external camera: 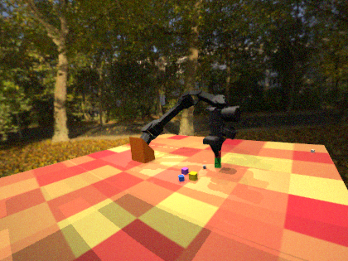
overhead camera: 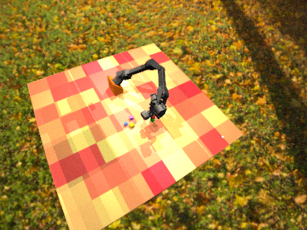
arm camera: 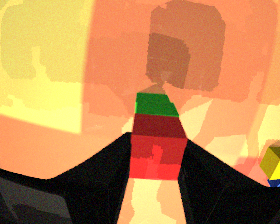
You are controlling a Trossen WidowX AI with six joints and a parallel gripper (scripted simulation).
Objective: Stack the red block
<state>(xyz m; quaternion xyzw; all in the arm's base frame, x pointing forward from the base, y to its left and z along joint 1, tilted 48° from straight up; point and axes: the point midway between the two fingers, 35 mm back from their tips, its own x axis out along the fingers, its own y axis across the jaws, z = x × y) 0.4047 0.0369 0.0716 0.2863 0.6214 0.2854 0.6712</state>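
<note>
Right now my gripper tip is 10 mm below the red block. The rest, counted from my gripper tip: yellow block (40 mm behind, 150 mm to the right, 40 mm below); tiny grey cube (50 mm behind, 40 mm to the right, 50 mm below); purple block (100 mm behind, 120 mm to the right, 40 mm below).
</note>
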